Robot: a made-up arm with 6 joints. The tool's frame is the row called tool.
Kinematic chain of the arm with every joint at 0, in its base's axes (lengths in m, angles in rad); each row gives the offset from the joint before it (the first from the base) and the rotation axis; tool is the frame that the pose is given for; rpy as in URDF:
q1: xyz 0 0 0.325 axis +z
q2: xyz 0 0 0 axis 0 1 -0.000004
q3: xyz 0.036 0 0.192 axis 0 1 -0.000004
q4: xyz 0.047 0 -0.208 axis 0 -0.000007 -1
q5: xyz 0 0 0 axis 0 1 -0.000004
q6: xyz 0.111 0 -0.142 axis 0 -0.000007 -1
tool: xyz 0 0 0 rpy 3.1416 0 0
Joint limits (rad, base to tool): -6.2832..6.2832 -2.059..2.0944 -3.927..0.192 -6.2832..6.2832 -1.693..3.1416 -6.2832..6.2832
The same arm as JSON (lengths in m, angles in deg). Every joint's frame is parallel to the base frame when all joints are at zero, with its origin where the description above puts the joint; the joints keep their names.
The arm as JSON. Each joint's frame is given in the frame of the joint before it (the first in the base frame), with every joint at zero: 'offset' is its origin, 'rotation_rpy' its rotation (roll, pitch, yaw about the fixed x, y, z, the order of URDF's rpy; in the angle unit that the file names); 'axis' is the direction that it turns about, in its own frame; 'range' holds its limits. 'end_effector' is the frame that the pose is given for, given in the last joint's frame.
{"length_unit": "m", "angle_unit": "deg", "chain": [
  {"id": "q1", "offset": [0.0, 0.0, 0.325], "rotation_rpy": [0.0, 0.0, 0.0], "axis": "+z", "range": [-360.0, 360.0]},
  {"id": "q2", "offset": [0.0, 0.0, 0.0], "rotation_rpy": [0.0, 0.0, 0.0], "axis": "+y", "range": [-117.97, 120.0]},
  {"id": "q3", "offset": [0.036, 0.0, 0.192], "rotation_rpy": [0.0, 0.0, 0.0], "axis": "+y", "range": [-225.0, 11.0]},
  {"id": "q4", "offset": [0.047, 0.0, -0.208], "rotation_rpy": [0.0, 0.0, 0.0], "axis": "-z", "range": [-360.0, 360.0]},
  {"id": "q5", "offset": [0.0, 0.0, 0.0], "rotation_rpy": [0.0, 0.0, 0.0], "axis": "+y", "range": [-97.0, 180.0]},
  {"id": "q6", "offset": [0.111, 0.0, -0.142], "rotation_rpy": [0.0, 0.0, 0.0], "axis": "-z", "range": [-360.0, 360.0]}
], "end_effector": {"offset": [0.0, 0.0, 0.0], "rotation_rpy": [-180.0, 0.0, 0.0]}}

